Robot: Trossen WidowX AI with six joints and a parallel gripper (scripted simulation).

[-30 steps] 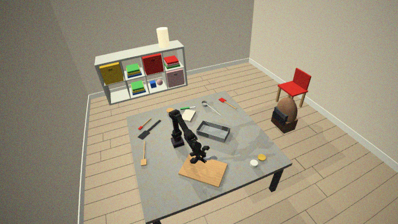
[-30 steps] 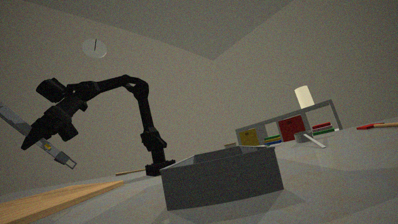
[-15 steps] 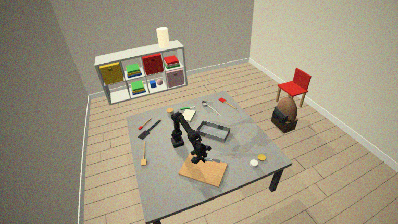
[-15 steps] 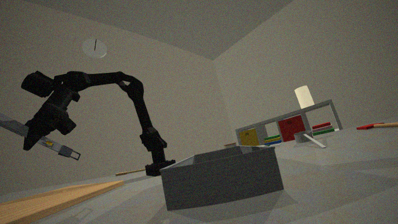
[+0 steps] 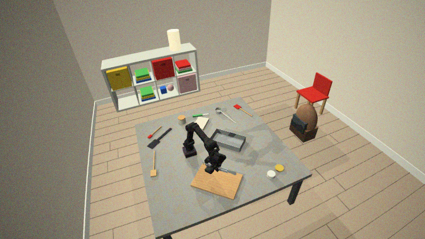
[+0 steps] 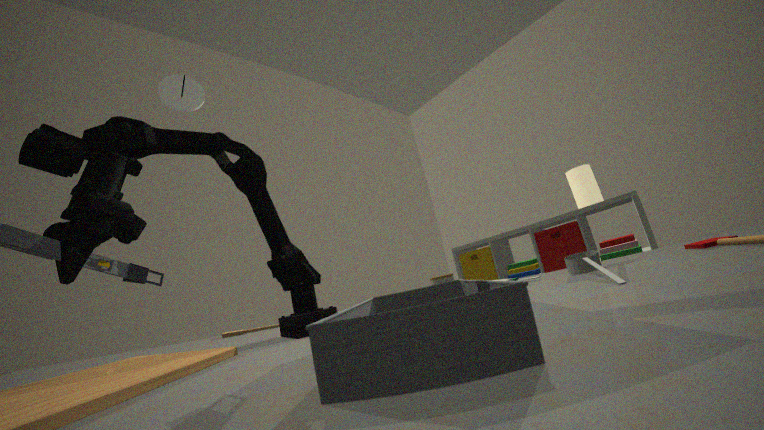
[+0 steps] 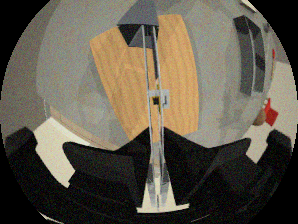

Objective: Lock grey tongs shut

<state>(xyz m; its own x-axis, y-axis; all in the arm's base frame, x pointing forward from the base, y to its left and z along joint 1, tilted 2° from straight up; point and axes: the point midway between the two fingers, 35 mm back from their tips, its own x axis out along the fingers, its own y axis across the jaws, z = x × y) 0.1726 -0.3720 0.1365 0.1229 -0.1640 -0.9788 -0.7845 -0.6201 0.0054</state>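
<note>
Now: gripper tip 10 mm past the wooden board, 20 mm to the right of it and 140 mm above it. Round my gripper tip: grey roasting tin 190 mm ahead, 420 mm to the left, 120 mm below; yellow disc 520 mm ahead, 140 mm below; white puck 420 mm ahead, 50 mm to the right, 130 mm below.
</note>
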